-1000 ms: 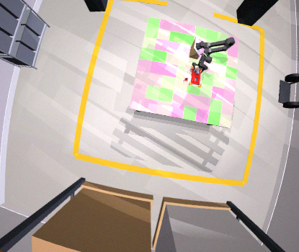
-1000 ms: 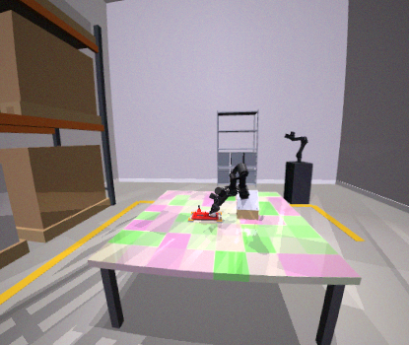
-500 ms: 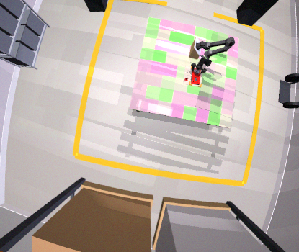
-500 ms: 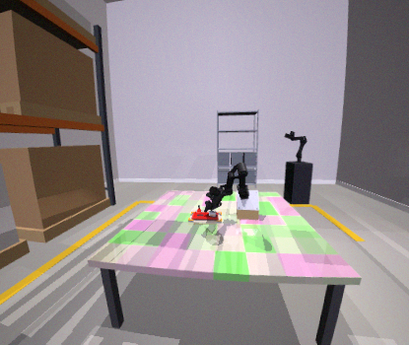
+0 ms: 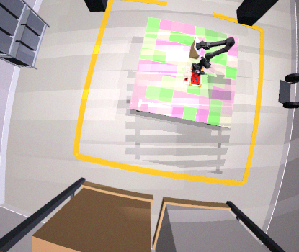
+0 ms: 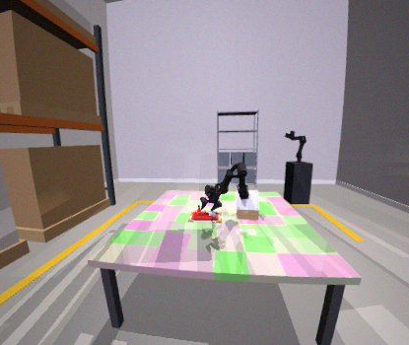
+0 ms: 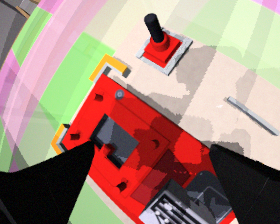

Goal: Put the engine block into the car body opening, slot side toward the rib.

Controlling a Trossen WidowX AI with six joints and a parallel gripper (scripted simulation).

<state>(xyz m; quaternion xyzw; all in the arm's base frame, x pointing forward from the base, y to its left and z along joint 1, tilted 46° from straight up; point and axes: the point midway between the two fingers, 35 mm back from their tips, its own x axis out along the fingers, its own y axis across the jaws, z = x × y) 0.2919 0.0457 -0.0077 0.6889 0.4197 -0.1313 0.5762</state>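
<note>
Right now my gripper tip is 50 mm past the grey striped engine block, 30 mm to the right of it and 20 mm above it.
</note>
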